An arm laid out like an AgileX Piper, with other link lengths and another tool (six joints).
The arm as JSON. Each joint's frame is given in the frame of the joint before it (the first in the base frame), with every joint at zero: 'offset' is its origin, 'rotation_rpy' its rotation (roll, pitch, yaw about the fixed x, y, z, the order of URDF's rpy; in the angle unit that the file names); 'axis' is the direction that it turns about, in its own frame. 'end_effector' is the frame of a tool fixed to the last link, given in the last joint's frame.
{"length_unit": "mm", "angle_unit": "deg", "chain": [
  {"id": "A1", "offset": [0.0, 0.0, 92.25], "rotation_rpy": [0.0, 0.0, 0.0], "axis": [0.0, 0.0, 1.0]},
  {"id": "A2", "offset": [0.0, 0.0, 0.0], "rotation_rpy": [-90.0, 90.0, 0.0], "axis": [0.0, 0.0, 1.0]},
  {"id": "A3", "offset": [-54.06, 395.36, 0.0], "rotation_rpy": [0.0, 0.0, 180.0], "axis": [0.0, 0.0, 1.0]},
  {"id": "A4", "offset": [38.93, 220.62, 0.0], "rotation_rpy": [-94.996, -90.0, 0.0], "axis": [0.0, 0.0, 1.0]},
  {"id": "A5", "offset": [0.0, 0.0, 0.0], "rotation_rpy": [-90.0, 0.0, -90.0], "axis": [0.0, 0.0, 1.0]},
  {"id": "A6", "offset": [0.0, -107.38, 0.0], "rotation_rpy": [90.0, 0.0, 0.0], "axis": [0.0, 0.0, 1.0]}
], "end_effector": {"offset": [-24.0, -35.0, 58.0], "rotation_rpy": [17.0, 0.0, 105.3]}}
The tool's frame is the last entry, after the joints.
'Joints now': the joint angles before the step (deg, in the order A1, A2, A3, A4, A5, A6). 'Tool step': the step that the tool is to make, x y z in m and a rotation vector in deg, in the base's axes. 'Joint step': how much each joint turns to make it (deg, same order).
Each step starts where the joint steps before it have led.
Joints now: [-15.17, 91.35, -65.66, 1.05, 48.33, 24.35]
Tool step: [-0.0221, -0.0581, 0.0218, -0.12, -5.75, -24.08]
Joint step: [-7.91, -0.07, -4.35, -6.55, -0.49, 19.93]
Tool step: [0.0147, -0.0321, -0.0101, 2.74, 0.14, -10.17]
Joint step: [-3.46, 5.79, -6.30, -0.65, 2.36, 7.38]
